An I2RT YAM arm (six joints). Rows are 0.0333 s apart.
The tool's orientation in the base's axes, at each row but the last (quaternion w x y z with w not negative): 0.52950 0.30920 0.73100 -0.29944; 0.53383 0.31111 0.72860 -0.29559; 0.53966 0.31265 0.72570 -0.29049; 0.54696 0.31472 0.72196 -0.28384; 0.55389 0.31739 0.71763 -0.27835
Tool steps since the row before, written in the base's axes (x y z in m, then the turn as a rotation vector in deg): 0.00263 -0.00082 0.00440 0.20 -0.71 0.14; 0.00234 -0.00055 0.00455 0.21 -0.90 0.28; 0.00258 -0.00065 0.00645 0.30 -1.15 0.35; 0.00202 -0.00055 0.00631 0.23 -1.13 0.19; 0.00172 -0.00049 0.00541 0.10 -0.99 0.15
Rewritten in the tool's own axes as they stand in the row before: -0.00498 0.00102 0.00103 -0.28 -0.31 0.62; -0.00501 0.00100 0.00065 -0.44 -0.43 0.74; -0.00689 0.00102 0.00044 -0.57 -0.53 0.97; -0.00660 0.00078 0.00013 -0.39 -0.56 0.95; -0.00565 0.00074 0.00018 -0.31 -0.57 0.77
